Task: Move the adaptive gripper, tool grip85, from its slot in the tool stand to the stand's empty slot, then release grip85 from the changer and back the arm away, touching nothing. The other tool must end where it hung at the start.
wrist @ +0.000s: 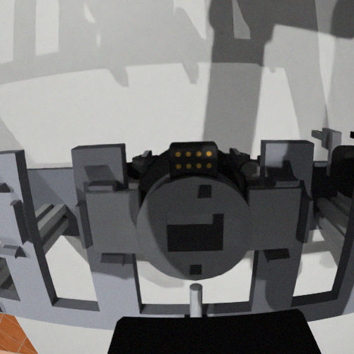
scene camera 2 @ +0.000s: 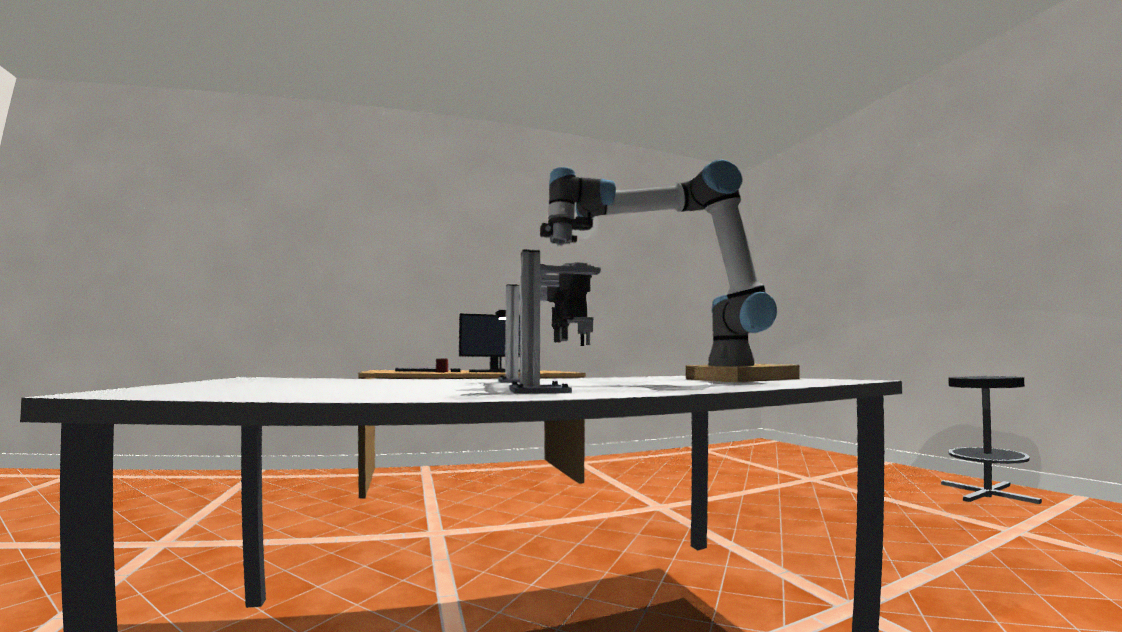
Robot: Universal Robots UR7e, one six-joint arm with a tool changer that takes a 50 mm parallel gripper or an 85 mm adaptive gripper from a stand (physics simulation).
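Where they show: hand at its tool point: (scene camera 2: 560, 241); arm's base at its link origin: (scene camera 2: 731, 365).
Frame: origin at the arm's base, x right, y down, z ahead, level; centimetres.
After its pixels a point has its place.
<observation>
The changer on the arm's wrist (scene camera 2: 560, 233) {z 60.3, x -13.2, y -37.6 cm} carries no tool and stands a little above the tool stand (scene camera 2: 530, 321) {z 71.0, x -34.6, y -10.7 cm} (wrist: 115, 280). Grip85 (scene camera 2: 558, 331) {z 59.6, x -5.8, y -10.5 cm} (wrist: 185, 200) hangs upright in a slot, its round top plate between two fork arms and its gold contacts facing up. A gap separates it from the changer. Parts of its fingers show spread to both sides in the wrist view; it is open and holds nothing. The other tool (scene camera 2: 577, 294) {z 59.6, x -31.4, y -17.5 cm} (wrist: 344, 170) hangs in the slot to the right in the wrist view and partly hides grip85 in the scene view.
Part of another fork arm (wrist: 11, 200) shows at the wrist view's left edge; its slot is cut off. The stand's posts rise from the white table (scene camera 2: 353, 392) {z 107.8, x -38.8, y 4.8 cm}. The arm's base stands on a wooden block (scene camera 2: 773, 372) {z -7.7, x -12.4, y 2.3 cm}. A desk with a monitor (scene camera 2: 481, 335) is behind.
</observation>
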